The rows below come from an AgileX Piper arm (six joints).
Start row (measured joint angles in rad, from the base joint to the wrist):
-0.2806 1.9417 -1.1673 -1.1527 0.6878 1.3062
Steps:
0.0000 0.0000 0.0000 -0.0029 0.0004 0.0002
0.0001 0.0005 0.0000 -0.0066 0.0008 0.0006
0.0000 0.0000 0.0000 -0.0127 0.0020 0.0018
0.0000 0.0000 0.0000 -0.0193 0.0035 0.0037
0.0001 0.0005 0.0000 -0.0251 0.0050 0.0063
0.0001 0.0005 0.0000 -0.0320 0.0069 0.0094
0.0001 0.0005 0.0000 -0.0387 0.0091 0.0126
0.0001 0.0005 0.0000 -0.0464 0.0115 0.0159
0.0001 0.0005 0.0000 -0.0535 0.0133 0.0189
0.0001 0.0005 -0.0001 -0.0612 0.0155 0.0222
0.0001 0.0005 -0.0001 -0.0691 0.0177 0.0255
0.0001 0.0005 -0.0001 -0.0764 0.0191 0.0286
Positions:
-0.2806 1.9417 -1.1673 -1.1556 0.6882 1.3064
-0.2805 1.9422 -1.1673 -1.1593 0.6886 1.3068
-0.2806 1.9417 -1.1673 -1.1654 0.6898 1.3080
-0.2806 1.9417 -1.1673 -1.1720 0.6913 1.3099
-0.2805 1.9422 -1.1673 -1.1778 0.6928 1.3125
-0.2805 1.9422 -1.1673 -1.1847 0.6947 1.3156
-0.2805 1.9422 -1.1673 -1.1914 0.6969 1.3188
-0.2805 1.9422 -1.1673 -1.1991 0.6993 1.3221
-0.2805 1.9422 -1.1673 -1.2062 0.7011 1.3251
-0.2805 1.9422 -1.1674 -1.2139 0.7033 1.3284
-0.2805 1.9422 -1.1674 -1.2218 0.7055 1.3317
-0.2805 1.9422 -1.1674 -1.2291 0.7069 1.3348

